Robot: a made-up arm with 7 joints.
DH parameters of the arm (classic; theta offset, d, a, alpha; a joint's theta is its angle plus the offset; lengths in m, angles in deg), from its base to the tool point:
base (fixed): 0 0.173 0 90
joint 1: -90 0.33 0.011 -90
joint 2: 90 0.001 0.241 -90
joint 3: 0 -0.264 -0.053 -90
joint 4: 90 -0.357 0.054 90
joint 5: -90 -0.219 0.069 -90
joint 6: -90 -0.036 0.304 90
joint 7: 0 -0.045 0.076 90
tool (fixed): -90 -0.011 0 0
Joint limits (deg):
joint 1: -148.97..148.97
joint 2: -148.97..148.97
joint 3: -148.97..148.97
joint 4: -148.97..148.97
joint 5: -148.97..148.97
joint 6: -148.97..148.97
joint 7: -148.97..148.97
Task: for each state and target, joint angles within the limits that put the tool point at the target. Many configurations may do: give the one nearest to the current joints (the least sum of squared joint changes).
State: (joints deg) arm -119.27 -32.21 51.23 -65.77 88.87 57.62 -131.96
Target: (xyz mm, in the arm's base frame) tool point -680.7 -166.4 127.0
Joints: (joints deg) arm -98.50 -45.29 27.33 -79.55 127.58 31.15 -141.61
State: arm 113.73 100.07 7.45 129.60 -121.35 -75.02 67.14
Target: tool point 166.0 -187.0 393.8
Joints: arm 98.50 105.51 -35.88 119.28 -98.32 -67.80 62.71
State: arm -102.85 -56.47 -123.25 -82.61 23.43 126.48 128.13
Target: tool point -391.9 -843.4 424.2
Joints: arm -102.75 -18.49 -129.73 -102.65 39.63 115.30 133.57
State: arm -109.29 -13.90 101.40 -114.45 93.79 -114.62 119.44
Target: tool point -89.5 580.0 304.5
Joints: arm -117.72 34.14 106.36 -107.81 128.79 -124.96 107.14
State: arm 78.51 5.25 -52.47 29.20 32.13 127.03 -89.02
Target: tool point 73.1 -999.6 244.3
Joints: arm 81.85 -20.43 -48.51 18.88 36.10 119.57 -79.04
